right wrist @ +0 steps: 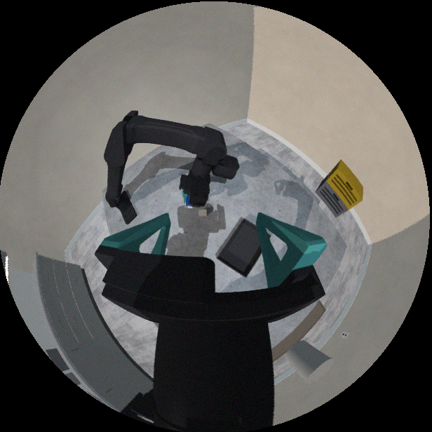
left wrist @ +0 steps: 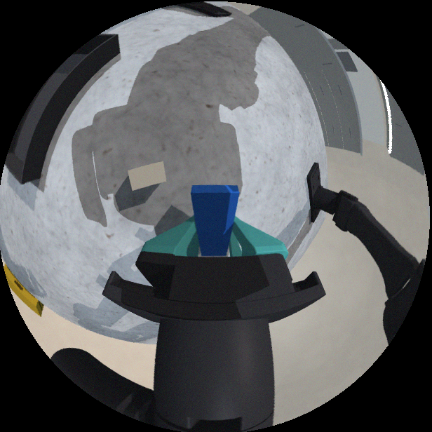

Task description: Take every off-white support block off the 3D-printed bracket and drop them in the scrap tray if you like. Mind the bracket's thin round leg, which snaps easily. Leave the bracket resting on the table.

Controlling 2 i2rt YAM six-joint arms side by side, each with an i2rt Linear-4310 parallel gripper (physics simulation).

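Observation:
My left gripper (left wrist: 213,217) is shut on a blue piece (left wrist: 214,212) (right wrist: 188,201) with a flat, tapered face, which hides the fingertips in the left wrist view. I cannot tell whether this piece is the bracket. A small off-white block (left wrist: 147,176) (right wrist: 203,212) lies on the table beside the blue piece, apart from it. No thin round leg can be made out. The dark scrap tray (left wrist: 37,150) (right wrist: 242,245) is at the upper left in the left wrist view. My right gripper (right wrist: 212,217) is open and empty, with its teal fingers wide apart.
The speckled grey table (left wrist: 285,130) carries dark arm shadows around the off-white block. The left arm (right wrist: 165,131) reaches over it from its mount. A yellow and grey box (left wrist: 22,292) (right wrist: 341,189) stands past the table's edge. A grey cone (right wrist: 309,361) is at the lower right.

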